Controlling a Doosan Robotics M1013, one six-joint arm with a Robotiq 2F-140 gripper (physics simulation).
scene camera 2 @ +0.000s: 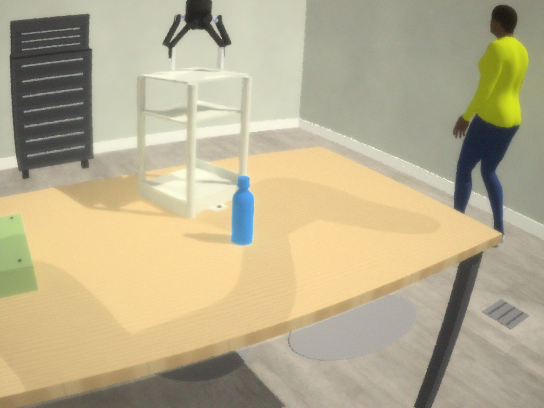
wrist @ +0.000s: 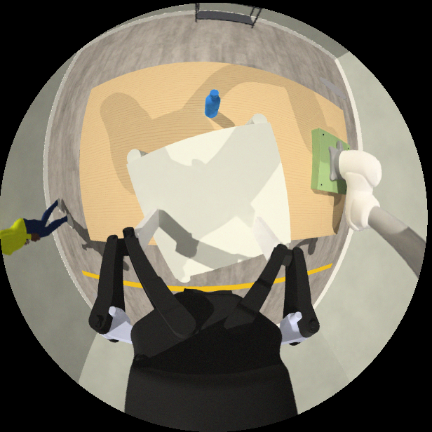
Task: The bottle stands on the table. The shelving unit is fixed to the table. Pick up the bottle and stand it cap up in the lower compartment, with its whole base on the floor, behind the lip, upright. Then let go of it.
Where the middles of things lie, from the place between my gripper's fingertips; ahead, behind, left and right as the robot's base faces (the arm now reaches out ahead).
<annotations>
Right now the shelving unit (wrist: 208, 188) is 19 cm below my hand, 2 cm to the right of it and 2 cm behind it. From my hand the other things lie so: blue bottle (scene camera 2: 243, 200) (33 cm to the right, 29 cm below, 7 cm behind).
</annotations>
